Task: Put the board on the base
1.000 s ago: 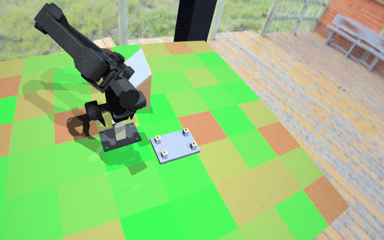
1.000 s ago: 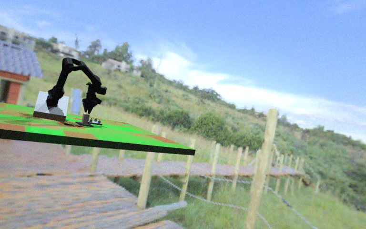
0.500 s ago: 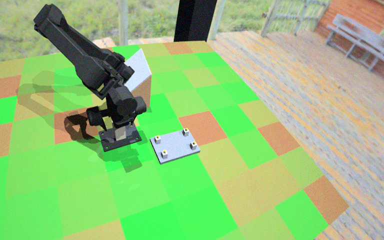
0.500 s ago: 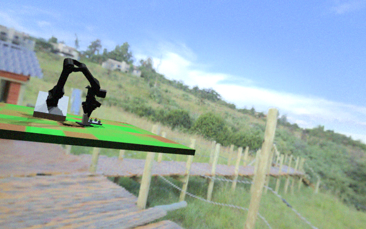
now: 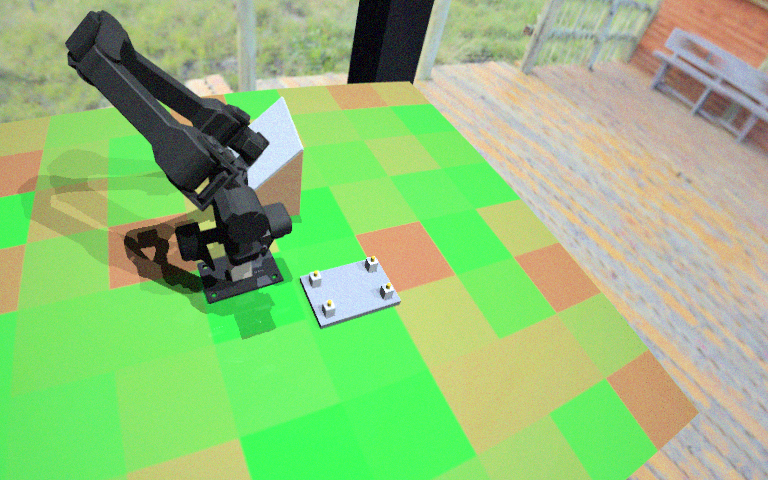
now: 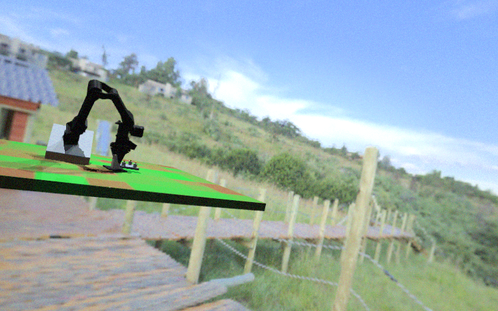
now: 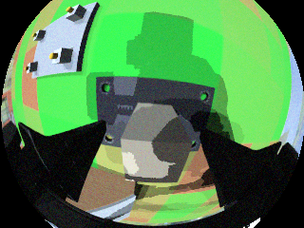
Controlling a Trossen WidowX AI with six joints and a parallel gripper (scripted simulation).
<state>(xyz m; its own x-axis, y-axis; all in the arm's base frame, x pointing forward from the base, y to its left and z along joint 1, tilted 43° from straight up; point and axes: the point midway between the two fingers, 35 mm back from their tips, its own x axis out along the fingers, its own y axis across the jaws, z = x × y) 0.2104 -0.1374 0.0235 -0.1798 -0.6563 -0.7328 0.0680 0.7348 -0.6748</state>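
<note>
My gripper tip is 20 mm above the flat black board. Round my gripper tip: grey base: 120 mm ahead, 170 mm to the left, 30 mm below.
</note>
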